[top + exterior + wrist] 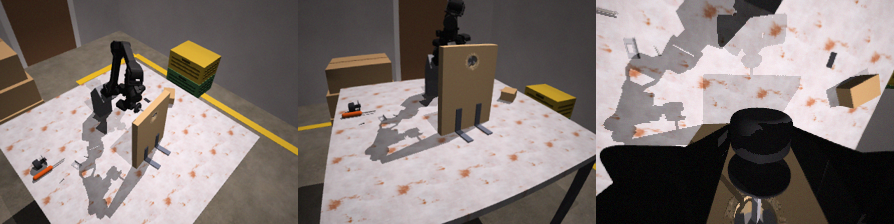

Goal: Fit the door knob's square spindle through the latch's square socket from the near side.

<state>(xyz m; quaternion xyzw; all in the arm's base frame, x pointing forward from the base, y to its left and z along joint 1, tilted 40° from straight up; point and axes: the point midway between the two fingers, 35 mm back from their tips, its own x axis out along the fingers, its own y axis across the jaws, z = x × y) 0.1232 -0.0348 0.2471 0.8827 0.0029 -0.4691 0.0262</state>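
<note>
Right now my hand is 4 cm short of the black door knob and 3 cm above it. From my hand the other things lie so: orange-handled screwdriver (42 cm to the right, 34 cm below, 29 cm behind); then small wooden block (51 cm to the left, 33 cm below, 2 cm ahead).
</note>
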